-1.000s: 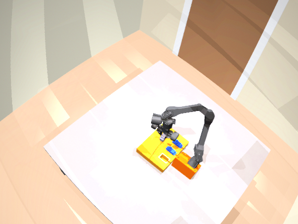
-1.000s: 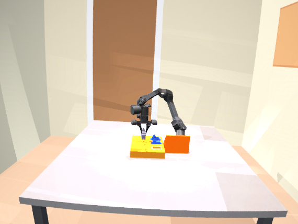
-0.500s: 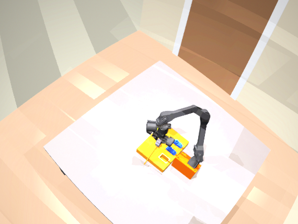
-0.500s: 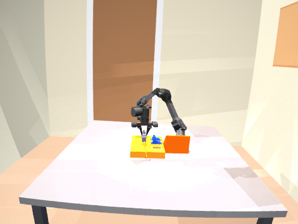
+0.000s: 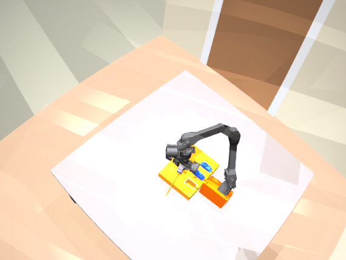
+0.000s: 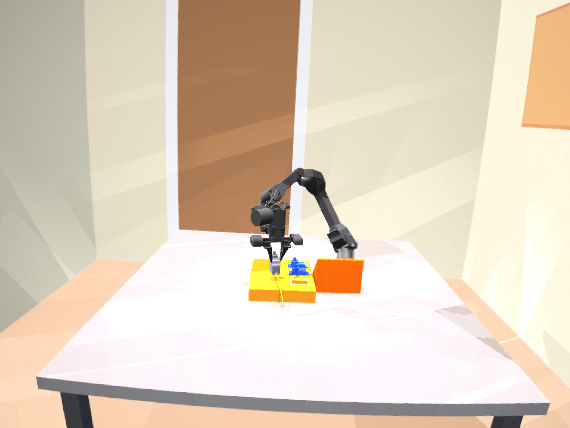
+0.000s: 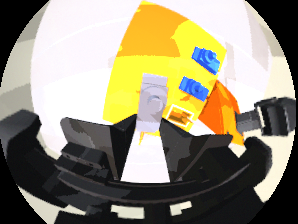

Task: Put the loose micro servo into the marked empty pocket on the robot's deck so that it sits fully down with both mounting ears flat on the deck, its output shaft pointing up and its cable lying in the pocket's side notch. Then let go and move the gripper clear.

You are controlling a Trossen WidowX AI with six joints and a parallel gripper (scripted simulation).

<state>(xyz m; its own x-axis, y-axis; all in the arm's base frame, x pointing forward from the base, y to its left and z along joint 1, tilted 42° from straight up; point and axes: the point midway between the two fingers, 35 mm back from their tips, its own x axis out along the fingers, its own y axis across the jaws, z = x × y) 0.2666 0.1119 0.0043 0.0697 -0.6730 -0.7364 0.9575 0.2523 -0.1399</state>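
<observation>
Right now my gripper tip is 100 mm above the yellow deck, 70 mm to the left of it and 20 mm short of it.
</observation>
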